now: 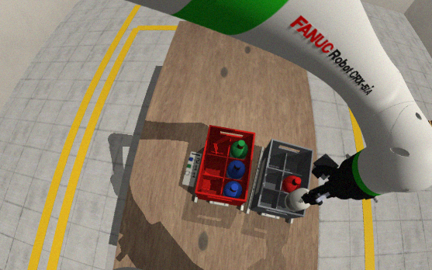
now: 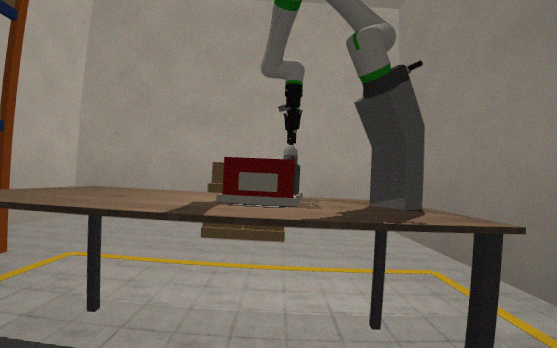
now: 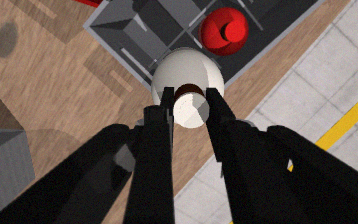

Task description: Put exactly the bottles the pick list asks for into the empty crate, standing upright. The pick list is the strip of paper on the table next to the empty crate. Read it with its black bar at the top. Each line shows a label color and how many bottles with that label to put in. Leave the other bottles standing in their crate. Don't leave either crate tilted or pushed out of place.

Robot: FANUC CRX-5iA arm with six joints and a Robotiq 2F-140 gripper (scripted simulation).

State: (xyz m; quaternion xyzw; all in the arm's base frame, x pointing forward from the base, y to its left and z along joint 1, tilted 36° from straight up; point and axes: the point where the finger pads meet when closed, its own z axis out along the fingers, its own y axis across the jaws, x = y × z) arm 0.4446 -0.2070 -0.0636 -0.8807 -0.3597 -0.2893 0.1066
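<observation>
My gripper is now 80 mm above the white-label bottle. The rest, counted from my hand: grey crate (80 mm ahead, 50 mm to the left, 240 mm below); red-label bottle (90 mm ahead, 10 mm to the left, 230 mm below); blue-label bottle (70 mm ahead, 250 mm to the left, 230 mm below).
</observation>
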